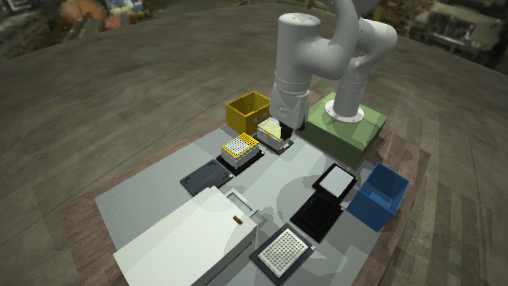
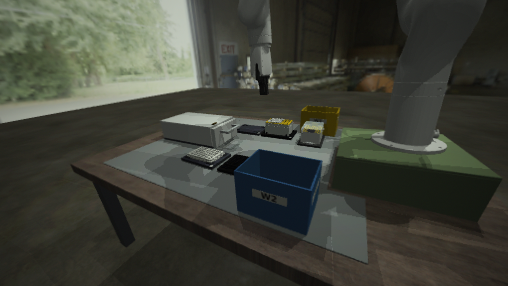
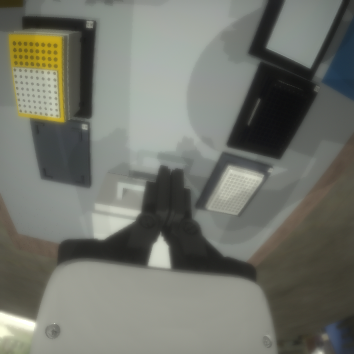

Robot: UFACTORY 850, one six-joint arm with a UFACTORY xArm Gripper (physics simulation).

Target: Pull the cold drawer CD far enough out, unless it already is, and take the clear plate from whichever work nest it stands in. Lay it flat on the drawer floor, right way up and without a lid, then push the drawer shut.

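The cold drawer unit is a white box (image 1: 185, 240) (image 2: 187, 127) (image 3: 112, 220), its front flush with the body and its handle (image 1: 242, 201) (image 2: 229, 129) (image 3: 129, 189) sticking out. A pale plate with a grid of wells (image 1: 284, 251) (image 2: 206, 154) (image 3: 236, 190) lies flat in a dark nest beside the unit, without a visible lid. I cannot tell whether it is the clear plate. A black nest (image 1: 316, 216) (image 2: 232, 164) (image 3: 275, 112) holds something dark and gridded. My gripper (image 1: 286, 132) (image 2: 264, 93) (image 3: 166, 180) is shut and empty, high above the table, away from the handle.
A frame with a light panel (image 1: 337, 181) (image 3: 305, 32) adjoins the blue bin (image 1: 367, 207) (image 2: 300, 200). The dark nest (image 1: 206, 177) (image 2: 251, 130) (image 3: 62, 152), yellow-white tip box (image 1: 241, 146) (image 2: 278, 126) (image 3: 37, 77), another box (image 1: 270, 134) (image 2: 312, 134) and yellow bin (image 1: 240, 120) (image 2: 331, 126) stand opposite.
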